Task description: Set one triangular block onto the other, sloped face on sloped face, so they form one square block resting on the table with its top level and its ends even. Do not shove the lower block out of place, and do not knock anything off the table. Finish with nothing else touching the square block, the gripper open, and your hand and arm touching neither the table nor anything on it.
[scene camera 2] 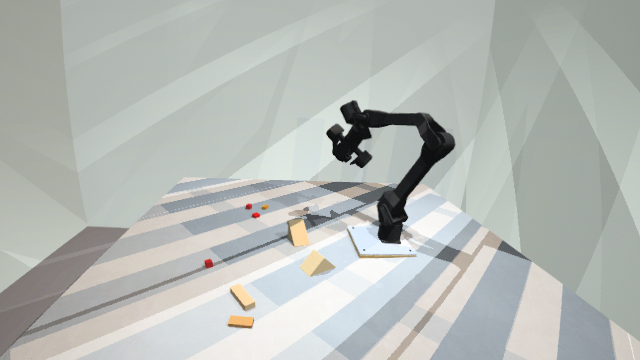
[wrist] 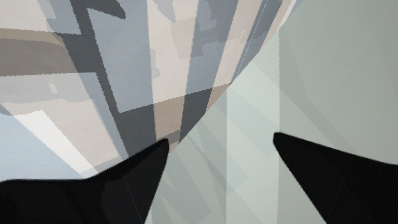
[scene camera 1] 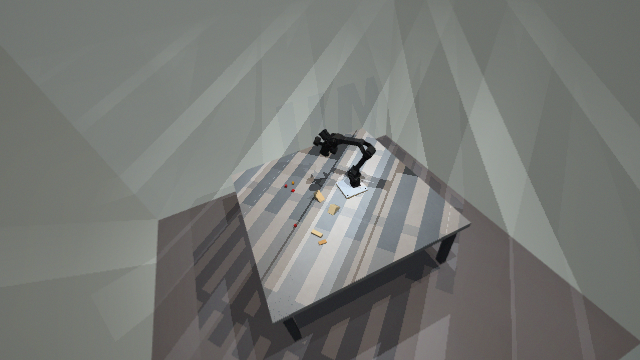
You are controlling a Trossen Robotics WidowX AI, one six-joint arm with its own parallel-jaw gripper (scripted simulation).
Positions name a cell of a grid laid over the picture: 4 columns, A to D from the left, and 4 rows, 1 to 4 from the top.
Scene:
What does my gripper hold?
Nothing.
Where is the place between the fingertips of my gripper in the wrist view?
At C3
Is my gripper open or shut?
Open.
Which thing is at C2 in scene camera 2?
My gripper.

